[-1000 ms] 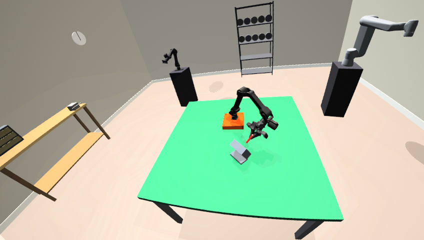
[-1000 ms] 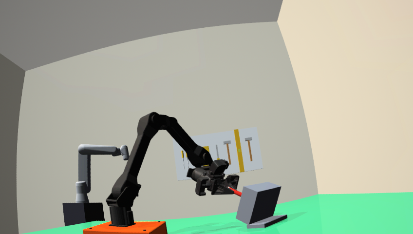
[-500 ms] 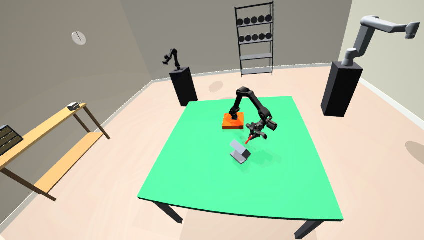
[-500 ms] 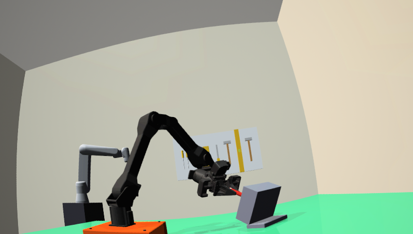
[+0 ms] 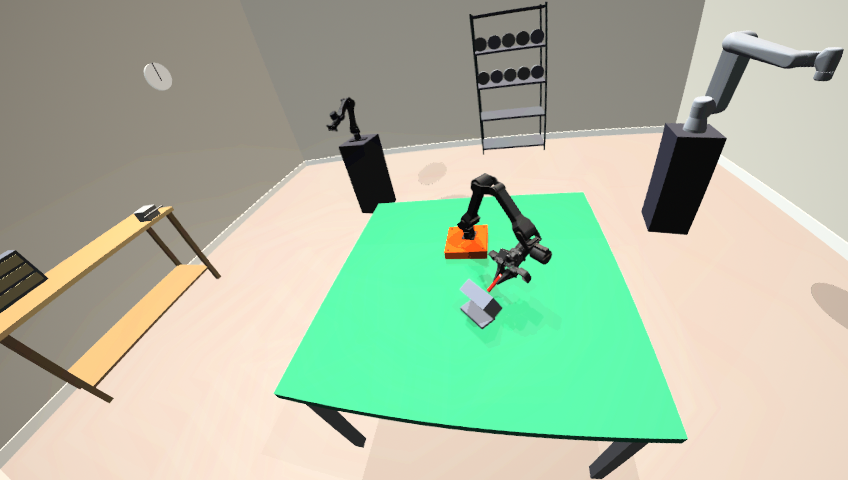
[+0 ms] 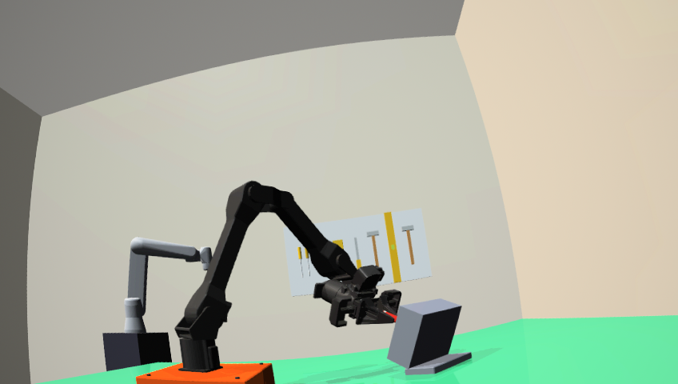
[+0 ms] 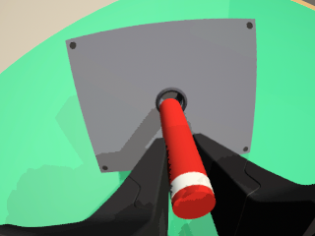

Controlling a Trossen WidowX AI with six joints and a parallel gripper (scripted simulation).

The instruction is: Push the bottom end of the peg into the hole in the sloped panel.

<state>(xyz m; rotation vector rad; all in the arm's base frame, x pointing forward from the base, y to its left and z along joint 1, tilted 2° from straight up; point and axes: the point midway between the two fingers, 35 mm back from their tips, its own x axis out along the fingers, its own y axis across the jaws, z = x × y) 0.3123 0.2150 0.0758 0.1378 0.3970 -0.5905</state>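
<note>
Right now my gripper tip is 1 cm to the right of the red round peg, 1 cm below it and 1 cm past it. Also, from my gripper tip: grey sloped panel 6 cm ahead, 4 cm to the right, 3 cm below.
</note>
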